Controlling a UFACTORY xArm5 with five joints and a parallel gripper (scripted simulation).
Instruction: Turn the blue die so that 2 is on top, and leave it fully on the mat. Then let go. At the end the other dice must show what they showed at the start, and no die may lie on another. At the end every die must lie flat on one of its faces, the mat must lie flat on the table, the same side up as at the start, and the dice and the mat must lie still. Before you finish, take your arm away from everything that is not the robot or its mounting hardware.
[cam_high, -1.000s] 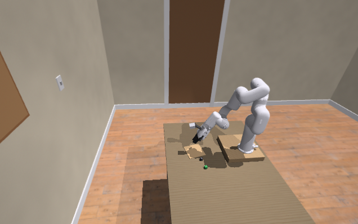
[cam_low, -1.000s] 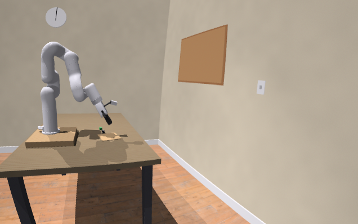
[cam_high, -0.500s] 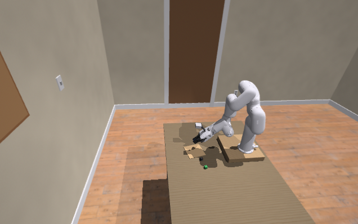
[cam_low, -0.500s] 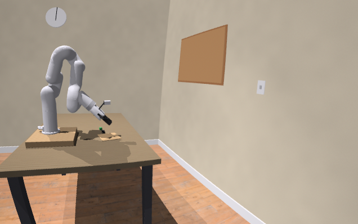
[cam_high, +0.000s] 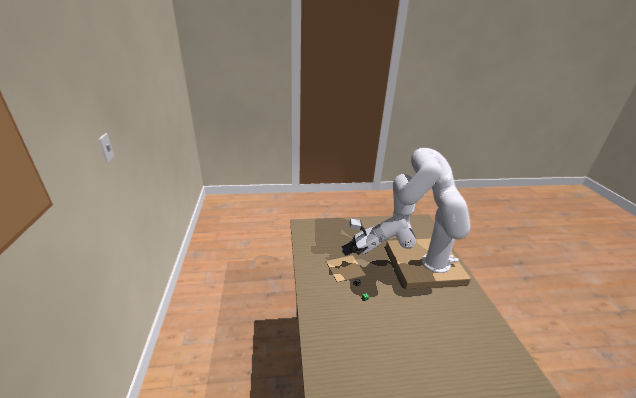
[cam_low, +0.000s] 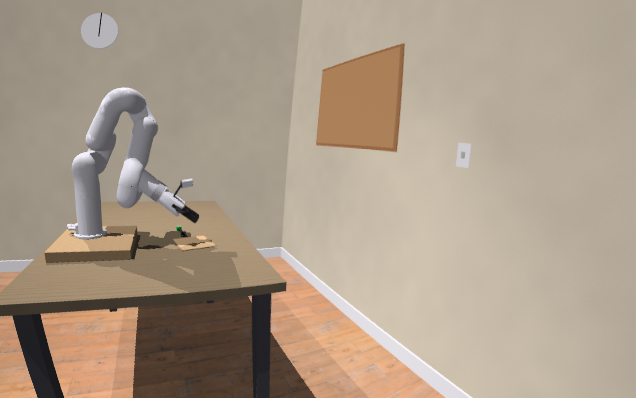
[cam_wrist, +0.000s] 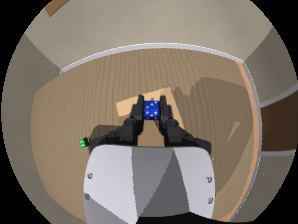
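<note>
My gripper is now 11 cm above the tan mat. Round my hand: blue die: 1 cm ahead, 1 cm below; green die: 5 cm behind, 19 cm to the left, 10 cm below; black die: 4 cm behind, 10 cm to the left, 10 cm below.
</note>
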